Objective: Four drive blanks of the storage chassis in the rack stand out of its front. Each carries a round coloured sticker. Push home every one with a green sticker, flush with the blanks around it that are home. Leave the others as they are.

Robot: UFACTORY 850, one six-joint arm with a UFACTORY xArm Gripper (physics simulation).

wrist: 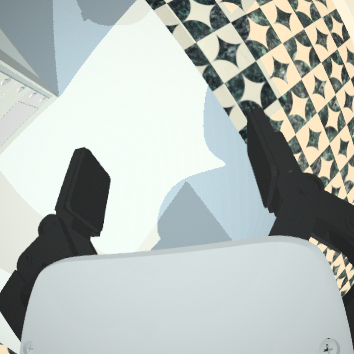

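Note:
My gripper (168, 146) is open, its two black fingers wide apart with nothing between them. Part of a pale, light-framed structure (20, 112) shows at the left edge, up and left of the left finger; it has a row of small rounded details along its upper side. It may be part of the rack or chassis, but I cannot tell which. The drive blanks and their round coloured stickers cannot be made out in this view.
A white surface (135, 95) with blue-grey shadows lies below the fingers. Its straight edge runs diagonally down to the right, behind the right finger. Beyond it is a floor (300, 105) with a green, cream and peach star pattern. A grey area lies at the top left.

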